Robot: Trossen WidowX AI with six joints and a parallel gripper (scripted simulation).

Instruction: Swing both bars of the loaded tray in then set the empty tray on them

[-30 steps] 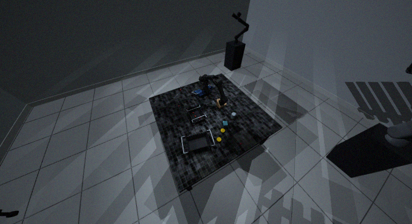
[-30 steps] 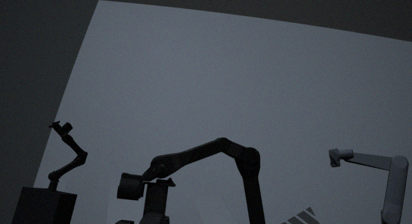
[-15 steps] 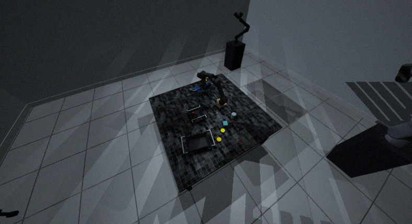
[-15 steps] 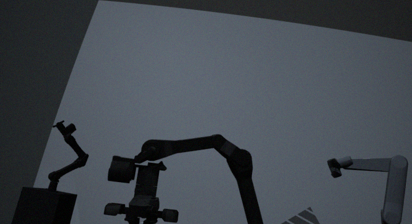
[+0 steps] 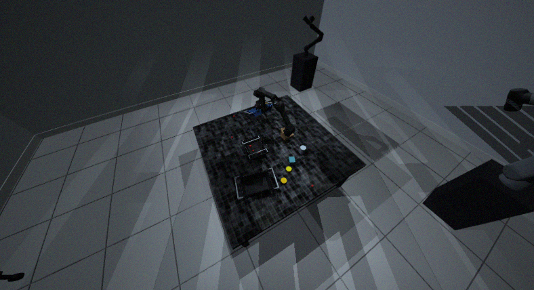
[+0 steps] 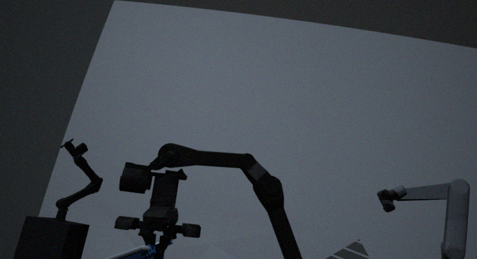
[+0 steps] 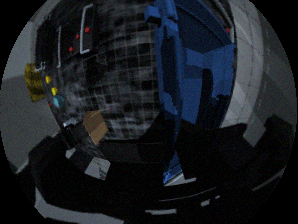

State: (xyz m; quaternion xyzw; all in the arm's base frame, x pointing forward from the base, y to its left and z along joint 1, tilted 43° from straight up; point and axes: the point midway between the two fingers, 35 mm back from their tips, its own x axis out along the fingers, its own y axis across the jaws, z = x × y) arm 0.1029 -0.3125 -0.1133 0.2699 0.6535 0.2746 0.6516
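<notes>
Right now my gripper tip is 7 cm to the left of the blue tray. From my gripper tip the other things lie so: teal block: 4 cm ahead, 59 cm to the left, 14 cm below; pale disc: 11 cm behind, 55 cm to the left, 13 cm below.
</notes>
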